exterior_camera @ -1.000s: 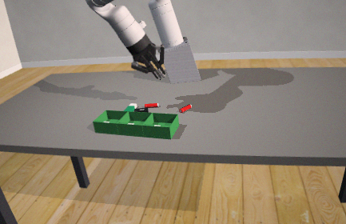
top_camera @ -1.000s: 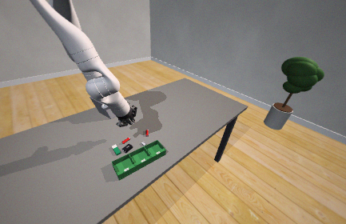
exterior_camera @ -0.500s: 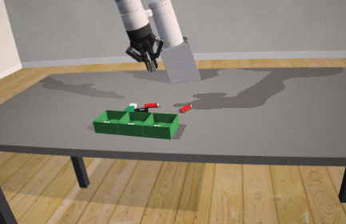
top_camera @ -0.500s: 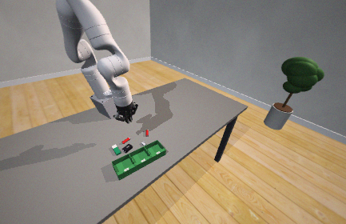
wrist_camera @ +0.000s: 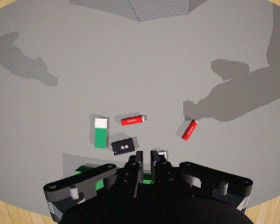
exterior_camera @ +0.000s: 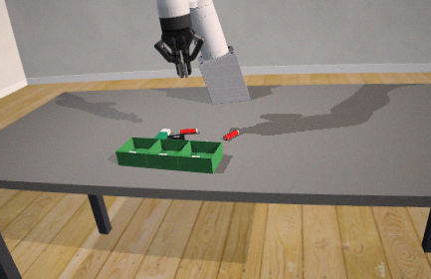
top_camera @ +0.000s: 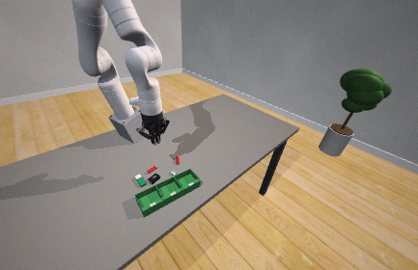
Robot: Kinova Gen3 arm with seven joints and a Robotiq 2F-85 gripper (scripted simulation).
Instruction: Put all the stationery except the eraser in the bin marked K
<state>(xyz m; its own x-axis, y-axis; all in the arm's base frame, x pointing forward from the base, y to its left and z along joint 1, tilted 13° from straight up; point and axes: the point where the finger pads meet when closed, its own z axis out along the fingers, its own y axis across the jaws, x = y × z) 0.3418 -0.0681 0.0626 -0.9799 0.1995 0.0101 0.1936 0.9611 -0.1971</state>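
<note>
Right now the green bin is 110 mm ahead of my hand, 50 mm to the right of it and 180 mm below it. The rest, counted from my hand: grey-white item (50 mm ahead, 30 mm to the left, 190 mm below); green-and-white eraser (40 mm behind, 90 mm to the right, 190 mm below); black item (10 mm ahead, 60 mm to the right, 190 mm below).
</note>
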